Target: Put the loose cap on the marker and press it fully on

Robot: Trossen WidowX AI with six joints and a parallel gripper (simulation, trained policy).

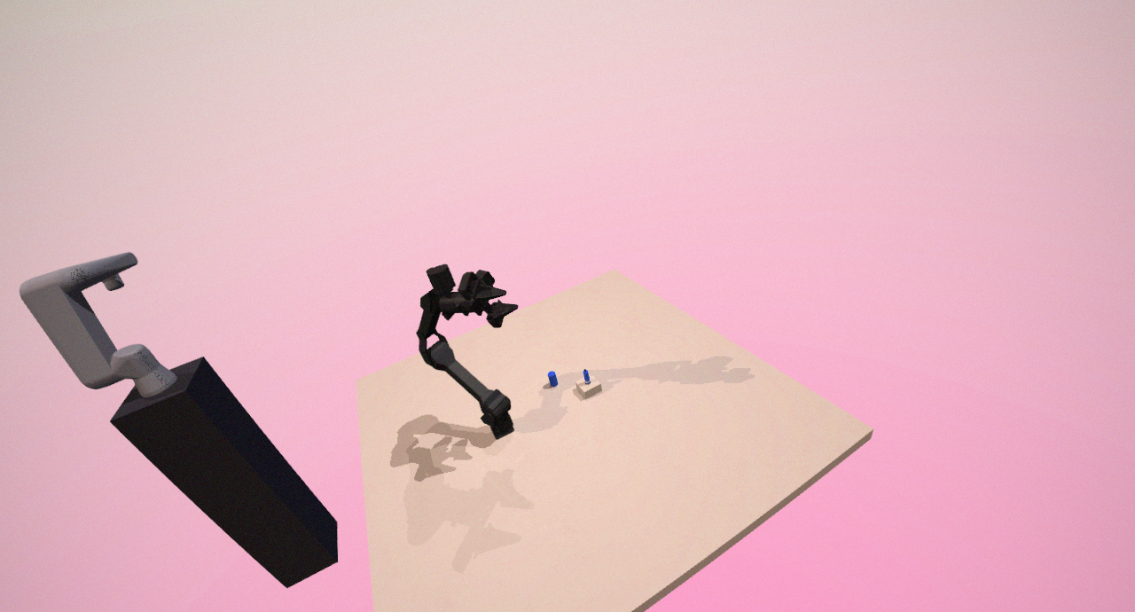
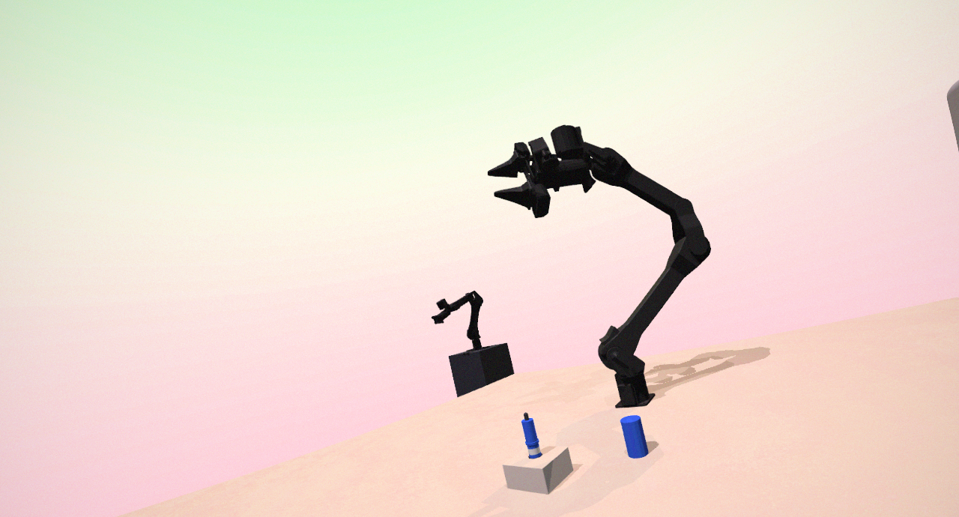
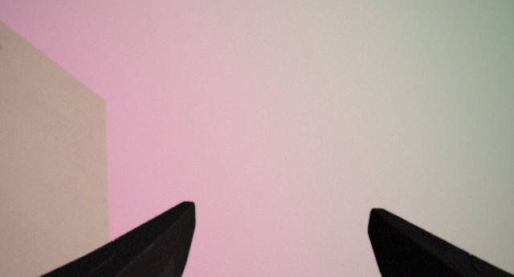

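The blue cap is 47 cm below my gripper tip, 21 cm to the left of it and 10 cm ahead of it. From my gripper tip the other things lie so: blue marker (43 cm below, 19 cm ahead, 10 cm to the left); then holder block (48 cm below, 19 cm ahead, 10 cm to the left).
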